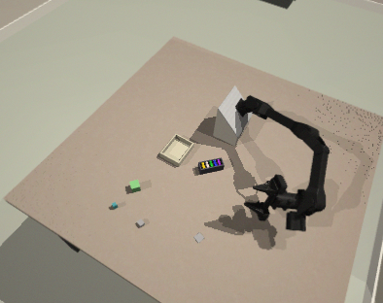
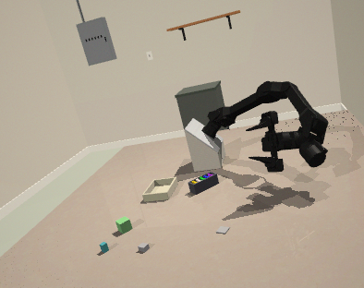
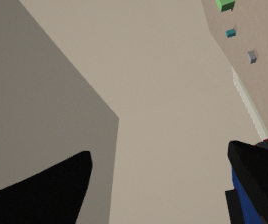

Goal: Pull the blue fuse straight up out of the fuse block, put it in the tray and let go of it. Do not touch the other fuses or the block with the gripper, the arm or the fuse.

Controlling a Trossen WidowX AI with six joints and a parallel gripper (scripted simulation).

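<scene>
My gripper tip is 150 mm past the cream tray, 380 mm to the left of it and 190 mm above it. Round my gripper tip: green cube (100 mm ahead, 430 mm to the right, 180 mm below); then grey cube (220 mm ahead, 320 mm to the right, 190 mm below); then flat grey tile (160 mm ahead, 100 mm to the right, 190 mm below).
</scene>
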